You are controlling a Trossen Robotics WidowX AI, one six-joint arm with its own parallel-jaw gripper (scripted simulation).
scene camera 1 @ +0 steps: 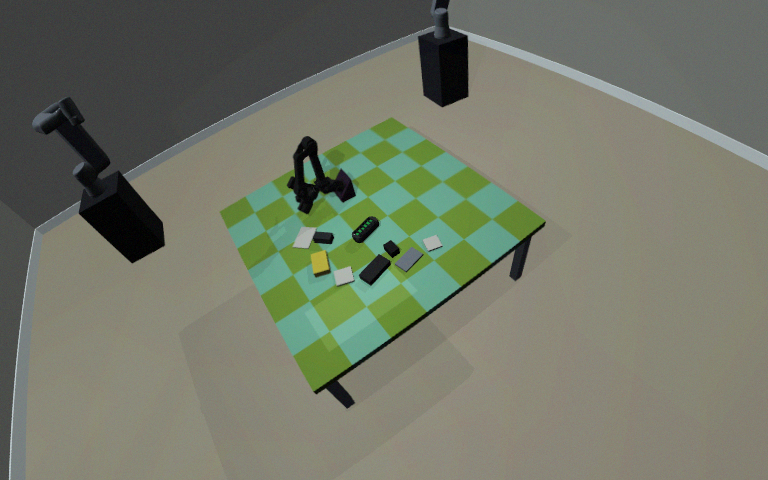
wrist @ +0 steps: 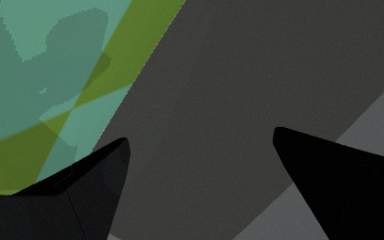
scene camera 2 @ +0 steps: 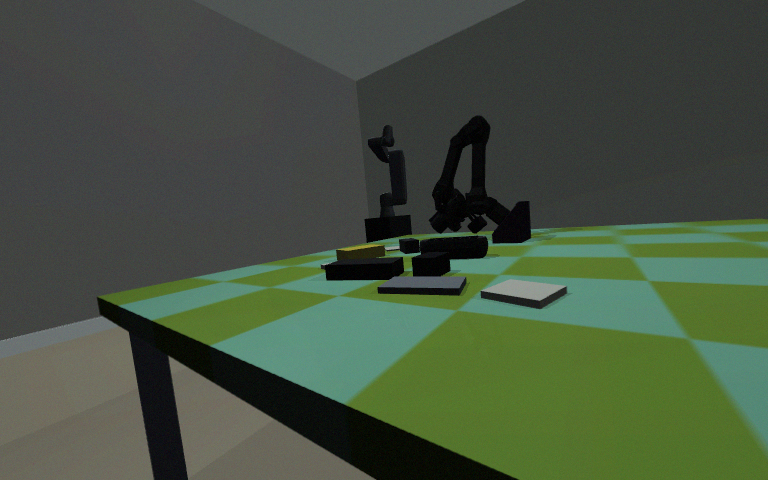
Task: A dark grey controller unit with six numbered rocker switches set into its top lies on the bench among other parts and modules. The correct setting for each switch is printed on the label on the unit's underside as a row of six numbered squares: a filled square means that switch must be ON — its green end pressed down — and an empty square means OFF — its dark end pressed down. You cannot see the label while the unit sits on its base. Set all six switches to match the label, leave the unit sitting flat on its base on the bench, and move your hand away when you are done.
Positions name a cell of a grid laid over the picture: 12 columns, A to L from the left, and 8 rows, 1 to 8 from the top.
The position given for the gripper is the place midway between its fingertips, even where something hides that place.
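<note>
Gripper (wrist: G5) open, holding nothing. Long black block (scene camera 2: F5) visible; in the wrist view it is out of frame. Grey plate (scene camera 2: G5) likewise visible; it is out of frame in the wrist view. Small black cube (scene camera 2: G5) also present.
</note>
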